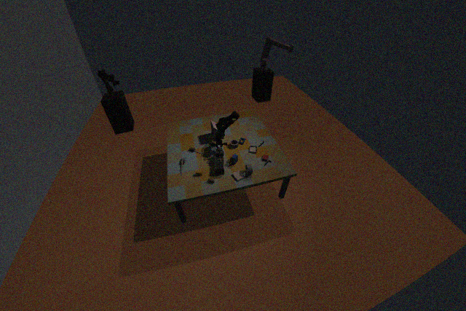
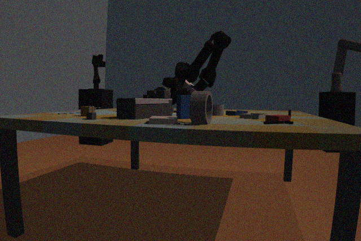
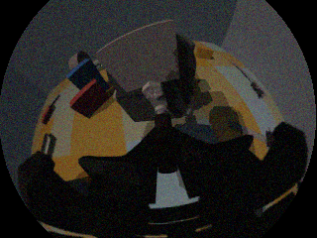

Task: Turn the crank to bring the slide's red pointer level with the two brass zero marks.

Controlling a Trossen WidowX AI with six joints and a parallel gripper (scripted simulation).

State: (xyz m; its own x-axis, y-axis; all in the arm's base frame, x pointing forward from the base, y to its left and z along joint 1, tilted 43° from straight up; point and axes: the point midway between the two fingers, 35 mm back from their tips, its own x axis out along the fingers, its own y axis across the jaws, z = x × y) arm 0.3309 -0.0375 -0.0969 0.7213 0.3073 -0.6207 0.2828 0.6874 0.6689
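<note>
Right now my gripper tip is 12 cm short of the red pointer, 5 cm below it and 3 cm to the left of it. Also, from my gripper tip: blue block (17 cm ahead, 12 cm to the left, 1 cm above); then yellow block (28 cm to the right, 21 cm ahead, 2 cm below); then dark crank handle (2 cm behind, 2 cm above, 1 cm to the left).
</note>
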